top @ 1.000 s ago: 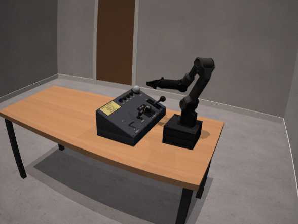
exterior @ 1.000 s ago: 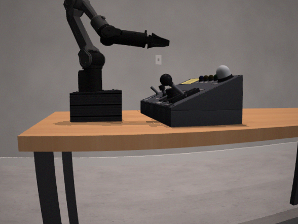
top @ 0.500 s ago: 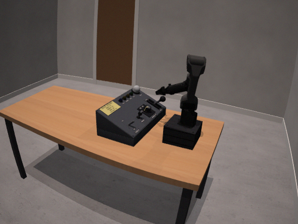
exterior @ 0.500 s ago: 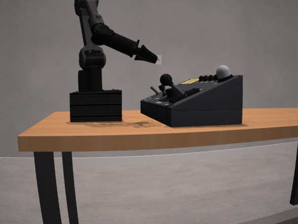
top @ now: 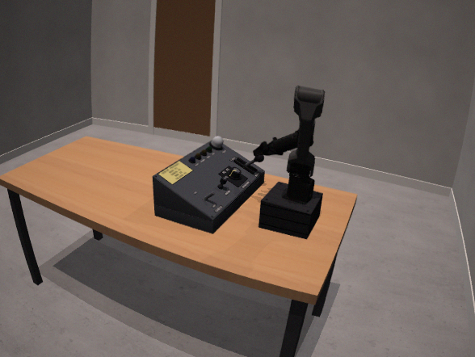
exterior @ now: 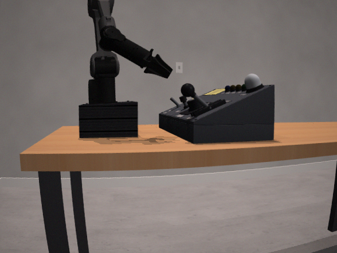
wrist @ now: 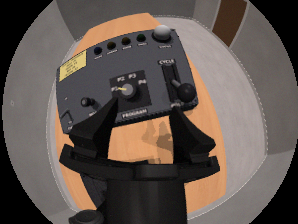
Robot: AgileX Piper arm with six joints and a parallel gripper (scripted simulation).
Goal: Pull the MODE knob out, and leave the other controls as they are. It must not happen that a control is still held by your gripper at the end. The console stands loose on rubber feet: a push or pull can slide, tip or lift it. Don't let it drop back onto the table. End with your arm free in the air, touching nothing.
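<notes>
My hand is 16 cm to the right of the mode knob, 9 cm above it and 7 cm short of it. The rest, counted from my hand: ball-topped lever: 8 cm to the right, 8 cm below, 8 cm ahead; then dial: 9 cm below, 9 cm ahead, 6 cm to the left; then dark console: 11 cm to the left, 11 cm below, 11 cm ahead.
</notes>
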